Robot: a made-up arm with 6 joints.
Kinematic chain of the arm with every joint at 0, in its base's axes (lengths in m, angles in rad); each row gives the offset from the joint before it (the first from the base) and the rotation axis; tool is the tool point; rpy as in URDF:
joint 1: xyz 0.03 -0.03 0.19 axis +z
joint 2: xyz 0 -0.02 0.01 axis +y
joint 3: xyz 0 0.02 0.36 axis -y
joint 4: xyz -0.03 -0.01 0 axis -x
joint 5: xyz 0.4 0.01 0 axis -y
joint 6: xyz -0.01 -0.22 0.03 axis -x
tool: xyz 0 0 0.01 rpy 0 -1.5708 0
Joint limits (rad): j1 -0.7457..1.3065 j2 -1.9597..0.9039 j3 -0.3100..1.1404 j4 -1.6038..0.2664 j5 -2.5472..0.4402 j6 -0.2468..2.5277
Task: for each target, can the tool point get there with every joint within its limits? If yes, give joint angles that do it. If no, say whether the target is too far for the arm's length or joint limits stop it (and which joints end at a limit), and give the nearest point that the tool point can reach.
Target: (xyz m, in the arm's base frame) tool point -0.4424 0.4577 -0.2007
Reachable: no: joint limits stop it (at a limit: joint 1, joint 2, joint 3, joint 4) | nearest point -0.6187 0.3016 -0.0126 | short by 0.301 m
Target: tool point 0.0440 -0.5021 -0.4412
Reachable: no: joint limits stop it (at a limit: joint 1, joint 2, joint 6) | nearest point 0.1375 -0.3657 -0.0093 | short by 0.462 m
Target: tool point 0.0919 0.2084 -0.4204
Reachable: no: joint limits stop it (at a limit: joint 1, joint 2, joint 6) | nearest point 0.1017 0.2229 -0.0394 | short by 0.381 m
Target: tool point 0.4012 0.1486 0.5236
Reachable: yes | joints 0.6941 -0.1102 0.2323 -1.1732 -1.4640 1.2212
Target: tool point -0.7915 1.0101 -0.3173
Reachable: no: too far | nearest point -0.6491 0.3221 0.0019 | short by 0.772 m
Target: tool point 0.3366 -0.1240 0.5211
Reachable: yes | joints 0.3237 -0.4052 -0.1415 -0.7533 -0.6567 0.2986
